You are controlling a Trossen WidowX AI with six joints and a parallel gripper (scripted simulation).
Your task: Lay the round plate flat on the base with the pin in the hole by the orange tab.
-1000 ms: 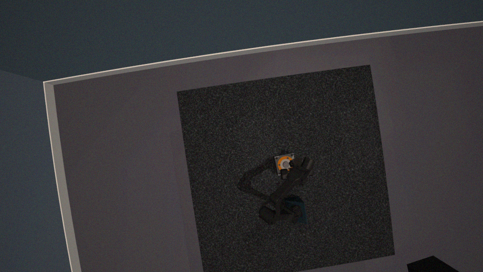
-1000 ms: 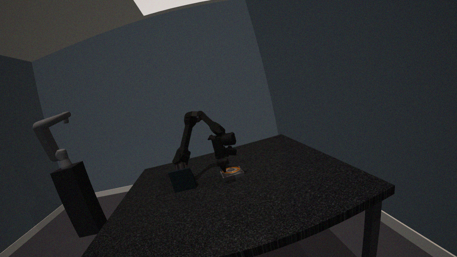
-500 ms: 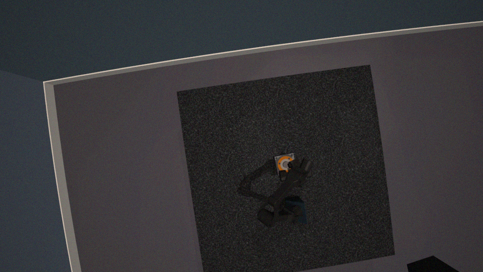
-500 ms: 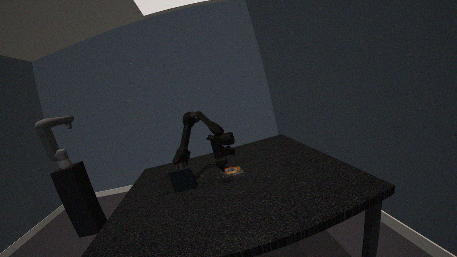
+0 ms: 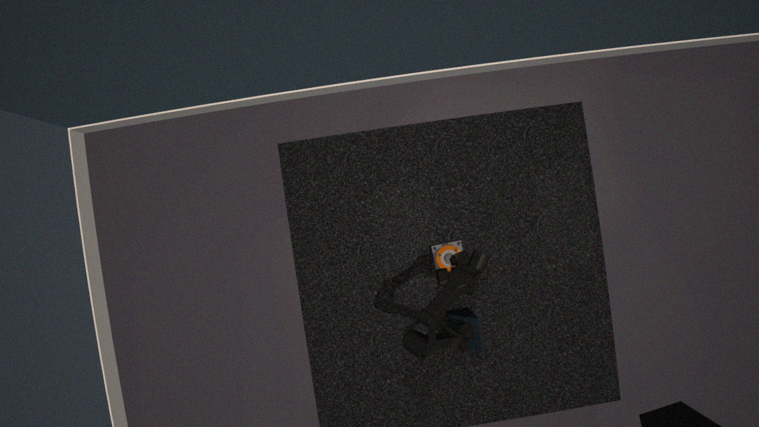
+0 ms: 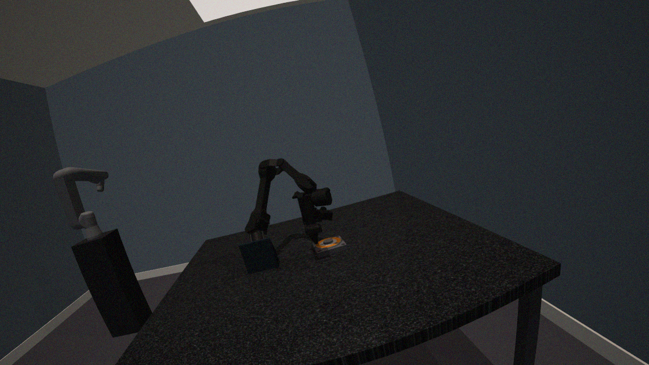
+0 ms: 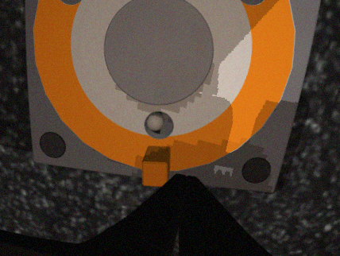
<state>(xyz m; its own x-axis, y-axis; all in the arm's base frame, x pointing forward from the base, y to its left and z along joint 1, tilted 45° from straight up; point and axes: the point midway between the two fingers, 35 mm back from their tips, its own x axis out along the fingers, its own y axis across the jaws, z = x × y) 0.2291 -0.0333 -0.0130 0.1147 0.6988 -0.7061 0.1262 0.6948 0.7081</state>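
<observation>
My gripper tip is 30 mm short of the round plate, 10 mm to the right of it and 10 mm above it. Round my gripper tip: square grey base (50 mm ahead, 10 mm to the left, 20 mm below).
</observation>
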